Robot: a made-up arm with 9 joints.
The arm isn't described. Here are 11 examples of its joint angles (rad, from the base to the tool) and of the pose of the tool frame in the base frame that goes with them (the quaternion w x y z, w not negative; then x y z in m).
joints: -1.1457 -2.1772 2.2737 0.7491 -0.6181 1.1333 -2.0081 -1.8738 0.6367
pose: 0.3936 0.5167 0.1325 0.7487 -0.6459 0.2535 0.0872
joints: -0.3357 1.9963 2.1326 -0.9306 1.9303 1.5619 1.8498 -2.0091 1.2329
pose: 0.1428 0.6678 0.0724 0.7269 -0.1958 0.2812 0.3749
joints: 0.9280 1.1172 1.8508 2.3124 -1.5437 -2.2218 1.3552 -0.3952 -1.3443
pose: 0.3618 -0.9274 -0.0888 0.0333 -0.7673 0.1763 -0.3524
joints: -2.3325 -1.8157 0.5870 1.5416 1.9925 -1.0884 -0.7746 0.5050 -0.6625
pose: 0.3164 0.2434 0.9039 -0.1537 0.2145 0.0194 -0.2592
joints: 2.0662 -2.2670 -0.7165 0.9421 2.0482 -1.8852 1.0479 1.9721 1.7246
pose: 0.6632 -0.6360 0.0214 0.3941 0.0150 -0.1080 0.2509
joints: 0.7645 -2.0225 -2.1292 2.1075 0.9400 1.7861 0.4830 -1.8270 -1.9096
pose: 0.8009 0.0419 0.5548 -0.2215 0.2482 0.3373 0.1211
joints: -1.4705 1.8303 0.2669 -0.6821 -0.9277 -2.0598 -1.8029 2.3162 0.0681
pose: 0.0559 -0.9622 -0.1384 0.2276 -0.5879 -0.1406 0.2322
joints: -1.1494 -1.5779 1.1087 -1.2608 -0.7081 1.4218 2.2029 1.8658 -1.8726
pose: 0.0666 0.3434 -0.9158 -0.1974 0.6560 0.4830 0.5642
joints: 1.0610 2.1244 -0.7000 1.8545 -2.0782 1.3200 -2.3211 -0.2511 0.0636
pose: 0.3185 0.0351 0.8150 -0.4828 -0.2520 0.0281 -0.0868
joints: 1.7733 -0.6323 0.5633 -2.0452 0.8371 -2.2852 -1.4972 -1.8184 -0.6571
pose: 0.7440 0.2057 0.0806 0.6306 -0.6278 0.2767 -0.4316
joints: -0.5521 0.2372 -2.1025 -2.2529 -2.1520 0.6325 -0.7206 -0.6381 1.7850
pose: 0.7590 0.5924 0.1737 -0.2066 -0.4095 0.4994 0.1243
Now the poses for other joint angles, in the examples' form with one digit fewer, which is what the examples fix.
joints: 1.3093 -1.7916 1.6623 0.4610 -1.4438 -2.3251 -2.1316 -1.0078 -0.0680
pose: 0.613 0.539 0.426 -0.390 0.122 0.464 -0.738
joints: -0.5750 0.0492 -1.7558 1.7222 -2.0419 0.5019 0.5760 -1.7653 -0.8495
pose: 0.485 0.383 -0.784 -0.058 0.171 0.239 0.228
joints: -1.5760 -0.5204 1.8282 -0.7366 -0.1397 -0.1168 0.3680 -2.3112 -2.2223
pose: 0.492 -0.052 -0.660 -0.565 0.661 0.498 0.402
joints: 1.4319 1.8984 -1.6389 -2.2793 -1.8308 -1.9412 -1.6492 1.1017 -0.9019
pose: 0.627 -0.336 -0.595 0.375 -0.863 -0.205 0.390
